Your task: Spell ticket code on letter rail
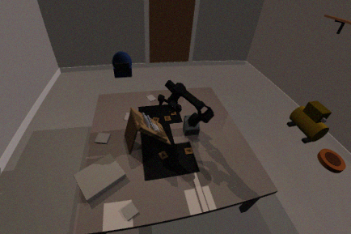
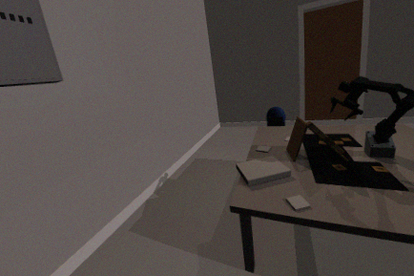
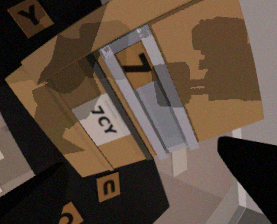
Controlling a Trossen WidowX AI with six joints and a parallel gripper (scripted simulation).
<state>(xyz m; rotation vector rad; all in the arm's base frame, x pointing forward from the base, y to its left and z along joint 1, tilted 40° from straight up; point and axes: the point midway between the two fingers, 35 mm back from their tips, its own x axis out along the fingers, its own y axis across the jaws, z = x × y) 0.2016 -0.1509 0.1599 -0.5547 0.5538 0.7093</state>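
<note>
Right now my gripper tip is 10 cm past the tan letter tile, 18 cm to the left of it and 27 cm above it. Round my gripper tip: black mat: 5 cm behind, 1 cm to the right, 27 cm below; white ticket: 5 cm ahead, 3 cm to the right, 18 cm below; pad: 48 cm ahead, 10 cm to the right, 27 cm below.
</note>
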